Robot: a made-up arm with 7 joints. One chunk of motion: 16 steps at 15 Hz.
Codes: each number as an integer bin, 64 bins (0 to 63) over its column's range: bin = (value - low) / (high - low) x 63, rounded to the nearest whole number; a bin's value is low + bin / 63 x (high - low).
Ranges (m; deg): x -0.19..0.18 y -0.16..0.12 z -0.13..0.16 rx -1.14..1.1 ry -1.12..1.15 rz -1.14..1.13
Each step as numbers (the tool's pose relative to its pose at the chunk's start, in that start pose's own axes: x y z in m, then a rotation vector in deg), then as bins.
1 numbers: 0.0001 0.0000 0.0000 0.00 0.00 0.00
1 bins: 32 36 28 32 31 32
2 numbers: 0.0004 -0.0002 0.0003 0.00 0.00 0.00
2 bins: 32 36 28 32 31 32
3 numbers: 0.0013 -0.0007 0.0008 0.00 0.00 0.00
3 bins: 33 36 28 32 31 32
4 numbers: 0.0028 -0.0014 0.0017 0.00 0.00 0.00
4 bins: 33 36 29 32 31 32
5 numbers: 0.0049 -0.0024 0.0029 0.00 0.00 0.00
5 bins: 33 35 29 32 31 32
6 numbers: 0.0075 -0.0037 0.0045 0.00 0.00 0.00
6 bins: 34 35 29 32 31 32
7 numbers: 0.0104 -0.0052 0.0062 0.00 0.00 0.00
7 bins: 34 35 30 32 31 32
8 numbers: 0.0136 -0.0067 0.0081 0.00 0.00 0.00
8 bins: 35 34 30 32 31 32
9 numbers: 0.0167 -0.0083 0.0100 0.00 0.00 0.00
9 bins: 35 34 30 32 31 32
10 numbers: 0.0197 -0.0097 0.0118 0.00 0.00 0.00
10 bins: 36 34 31 32 31 32
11 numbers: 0.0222 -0.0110 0.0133 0.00 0.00 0.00
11 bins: 36 34 31 32 31 32
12 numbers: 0.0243 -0.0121 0.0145 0.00 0.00 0.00
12 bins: 36 33 31 32 31 32
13 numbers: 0.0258 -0.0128 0.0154 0.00 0.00 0.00
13 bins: 37 33 32 32 31 32
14 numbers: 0.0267 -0.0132 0.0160 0.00 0.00 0.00
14 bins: 37 33 32 32 31 32
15 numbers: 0.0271 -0.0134 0.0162 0.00 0.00 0.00
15 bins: 37 33 32 32 31 32
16 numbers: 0.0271 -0.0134 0.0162 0.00 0.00 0.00
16 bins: 37 33 32 32 31 32
